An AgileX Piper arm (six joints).
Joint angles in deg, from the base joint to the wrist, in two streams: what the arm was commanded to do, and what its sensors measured. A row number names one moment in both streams.
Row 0, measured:
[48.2 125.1 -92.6 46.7 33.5 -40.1]
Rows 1 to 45, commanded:
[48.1 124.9 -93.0 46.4 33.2 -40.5]
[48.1 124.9 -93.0 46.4 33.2 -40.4]
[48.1 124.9 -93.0 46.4 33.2 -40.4]
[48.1 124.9 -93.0 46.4 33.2 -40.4]
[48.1 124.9 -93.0 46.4 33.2 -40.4]
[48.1 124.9 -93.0 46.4 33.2 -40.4]
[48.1 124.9 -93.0 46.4 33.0 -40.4]
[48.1 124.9 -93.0 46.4 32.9 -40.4]
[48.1 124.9 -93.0 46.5 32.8 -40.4]
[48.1 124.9 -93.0 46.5 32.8 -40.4]
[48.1 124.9 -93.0 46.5 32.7 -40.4]
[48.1 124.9 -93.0 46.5 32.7 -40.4]
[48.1 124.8 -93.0 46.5 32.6 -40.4]
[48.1 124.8 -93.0 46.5 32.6 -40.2]
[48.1 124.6 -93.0 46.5 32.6 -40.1]
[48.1 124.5 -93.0 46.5 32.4 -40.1]
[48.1 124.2 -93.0 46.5 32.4 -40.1]
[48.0 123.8 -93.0 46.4 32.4 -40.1]
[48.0 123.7 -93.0 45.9 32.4 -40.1]
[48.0 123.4 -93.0 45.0 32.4 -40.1]
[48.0 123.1 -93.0 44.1 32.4 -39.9]
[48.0 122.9 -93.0 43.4 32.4 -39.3]
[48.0 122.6 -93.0 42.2 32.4 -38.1]
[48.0 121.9 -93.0 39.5 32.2 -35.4]
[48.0 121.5 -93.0 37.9 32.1 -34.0]
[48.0 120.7 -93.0 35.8 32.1 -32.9]
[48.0 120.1 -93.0 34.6 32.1 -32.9]
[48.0 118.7 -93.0 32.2 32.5 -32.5]
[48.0 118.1 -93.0 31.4 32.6 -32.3]
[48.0 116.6 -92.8 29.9 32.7 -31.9]
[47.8 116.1 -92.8 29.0 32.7 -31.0]
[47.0 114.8 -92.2 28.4 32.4 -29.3]
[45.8 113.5 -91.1 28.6 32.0 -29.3]
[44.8 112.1 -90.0 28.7 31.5 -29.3]
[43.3 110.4 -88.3 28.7 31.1 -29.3]
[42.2 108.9 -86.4 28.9 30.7 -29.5]
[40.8 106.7 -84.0 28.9 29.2 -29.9]
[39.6 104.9 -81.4 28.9 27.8 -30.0]
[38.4 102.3 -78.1 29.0 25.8 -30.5]
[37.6 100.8 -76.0 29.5 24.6 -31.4]
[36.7 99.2 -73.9 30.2 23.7 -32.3]
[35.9 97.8 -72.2 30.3 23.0 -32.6]
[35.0 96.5 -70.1 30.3 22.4 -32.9]
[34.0 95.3 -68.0 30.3 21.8 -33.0]
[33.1 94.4 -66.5 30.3 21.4 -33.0]
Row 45, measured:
[36.4 98.9 -72.6 29.7 23.9 -31.6]
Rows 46 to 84, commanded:
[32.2 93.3 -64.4 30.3 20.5 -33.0]
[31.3 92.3 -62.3 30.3 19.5 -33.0]
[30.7 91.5 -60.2 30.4 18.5 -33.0]
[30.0 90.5 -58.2 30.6 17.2 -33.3]
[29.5 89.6 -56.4 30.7 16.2 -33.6]
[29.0 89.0 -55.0 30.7 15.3 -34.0]
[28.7 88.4 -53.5 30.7 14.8 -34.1]
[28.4 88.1 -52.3 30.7 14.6 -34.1]
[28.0 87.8 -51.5 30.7 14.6 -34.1]
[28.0 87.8 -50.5 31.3 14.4 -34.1]
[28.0 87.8 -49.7 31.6 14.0 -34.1]
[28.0 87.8 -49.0 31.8 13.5 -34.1]
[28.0 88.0 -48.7 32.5 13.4 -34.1]
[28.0 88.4 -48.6 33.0 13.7 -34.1]
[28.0 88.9 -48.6 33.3 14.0 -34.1]
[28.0 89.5 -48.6 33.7 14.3 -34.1]
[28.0 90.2 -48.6 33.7 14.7 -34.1]
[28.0 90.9 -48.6 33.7 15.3 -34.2]
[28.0 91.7 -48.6 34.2 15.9 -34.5]
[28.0 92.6 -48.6 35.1 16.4 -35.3]
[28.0 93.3 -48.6 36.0 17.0 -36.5]
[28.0 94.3 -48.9 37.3 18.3 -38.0]
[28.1 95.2 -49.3 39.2 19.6 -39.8]
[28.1 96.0 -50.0 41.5 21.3 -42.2]
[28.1 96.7 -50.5 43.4 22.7 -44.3]
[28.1 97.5 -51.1 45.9 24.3 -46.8]
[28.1 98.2 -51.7 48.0 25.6 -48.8]
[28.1 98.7 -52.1 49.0 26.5 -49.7]
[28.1 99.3 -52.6 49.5 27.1 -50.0]
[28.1 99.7 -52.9 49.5 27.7 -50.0]
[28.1 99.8 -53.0 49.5 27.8 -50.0]
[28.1 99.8 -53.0 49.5 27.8 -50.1]
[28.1 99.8 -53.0 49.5 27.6 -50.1]
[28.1 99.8 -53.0 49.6 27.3 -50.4]
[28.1 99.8 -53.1 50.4 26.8 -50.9]
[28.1 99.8 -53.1 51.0 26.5 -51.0]
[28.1 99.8 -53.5 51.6 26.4 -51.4]
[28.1 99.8 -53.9 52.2 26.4 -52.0]
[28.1 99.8 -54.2 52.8 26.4 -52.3]
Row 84, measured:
[28.3 99.8 -52.9 50.4 27.0 -50.4]
